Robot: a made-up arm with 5 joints.
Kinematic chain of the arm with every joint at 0, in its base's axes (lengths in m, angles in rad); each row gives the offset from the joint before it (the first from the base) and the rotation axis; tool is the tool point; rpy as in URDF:
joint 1: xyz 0.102 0 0.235 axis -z
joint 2: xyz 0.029 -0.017 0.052 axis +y
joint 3: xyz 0.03 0 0.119 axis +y
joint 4: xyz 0.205 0 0.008 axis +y
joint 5: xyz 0.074 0.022 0 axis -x
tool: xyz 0 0 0 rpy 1.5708 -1.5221 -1.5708
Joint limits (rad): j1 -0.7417..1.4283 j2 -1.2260..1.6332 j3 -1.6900..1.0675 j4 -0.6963..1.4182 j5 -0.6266..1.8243
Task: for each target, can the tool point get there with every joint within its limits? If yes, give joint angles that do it. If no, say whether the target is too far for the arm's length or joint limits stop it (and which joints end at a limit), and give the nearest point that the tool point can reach.
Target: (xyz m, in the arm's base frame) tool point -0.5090 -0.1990 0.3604
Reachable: no: too far | nearest point -0.2291 -0.1078 0.3869 | short by 0.296 m
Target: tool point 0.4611 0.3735 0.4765
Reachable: no: too far | nearest point 0.3962 0.2764 0.4325 | short by 0.125 m
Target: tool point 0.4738 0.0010 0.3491
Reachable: yes | joints 0.0107 0.3286 -0.1202 -0.1242 1.1607
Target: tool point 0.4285 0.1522 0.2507
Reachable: yes | joints -0.4223 0.7644 -0.5708 1.0396 0.4207
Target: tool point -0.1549 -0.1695 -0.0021
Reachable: no: joint limits stop it (at a limit: joint 2) | nearest point 0.0200 -0.0541 0.1141 | short by 0.240 m
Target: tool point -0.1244 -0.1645 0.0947
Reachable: no: joint limits stop it (at a limit: joint 2, joint 3) | nearest point 0.0146 -0.0635 0.1372 | short by 0.177 m
